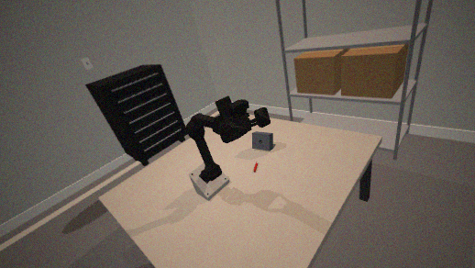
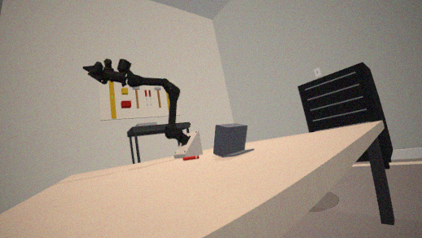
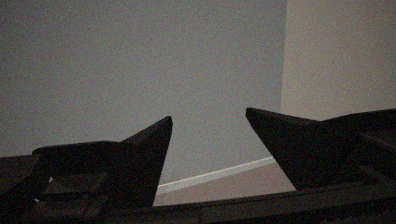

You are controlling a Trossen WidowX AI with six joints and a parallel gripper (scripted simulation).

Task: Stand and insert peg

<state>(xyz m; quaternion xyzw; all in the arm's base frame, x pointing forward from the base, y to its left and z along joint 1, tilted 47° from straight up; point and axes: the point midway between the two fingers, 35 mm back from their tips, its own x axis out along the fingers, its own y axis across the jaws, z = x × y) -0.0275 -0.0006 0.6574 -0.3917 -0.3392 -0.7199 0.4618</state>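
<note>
Now: the red peg 540 mm below my gripper tip, 370 mm to the left of it and 360 mm ahead of it. From my gripper tip the other things lie so: grey sloped panel 540 mm ahead, 490 mm below, 430 mm to the left.
</note>
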